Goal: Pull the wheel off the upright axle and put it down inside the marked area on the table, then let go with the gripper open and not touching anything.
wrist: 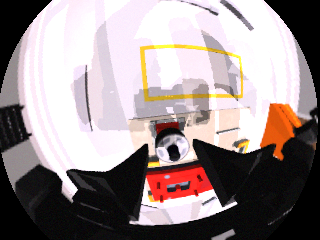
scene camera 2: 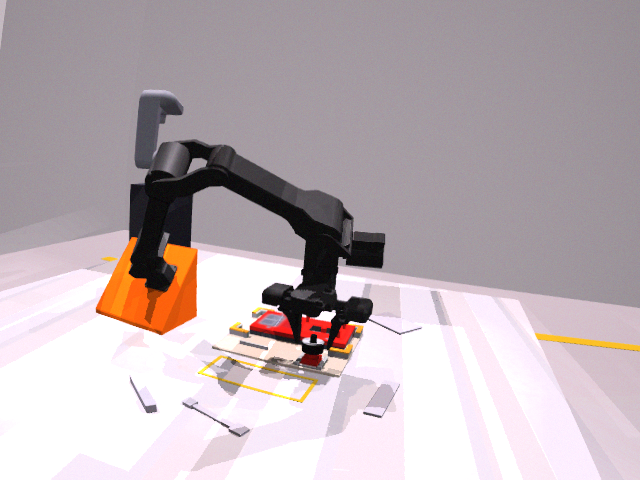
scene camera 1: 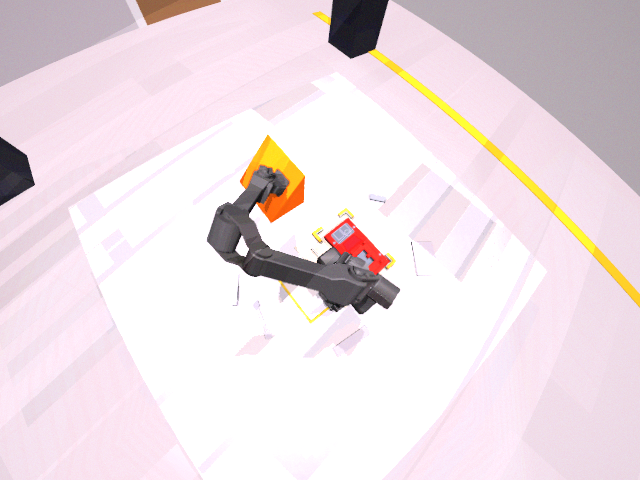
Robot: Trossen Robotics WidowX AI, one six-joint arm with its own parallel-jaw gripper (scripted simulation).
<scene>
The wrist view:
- gripper: 170, 144
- red plate: 181, 180
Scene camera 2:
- gripper: 312, 346
</scene>
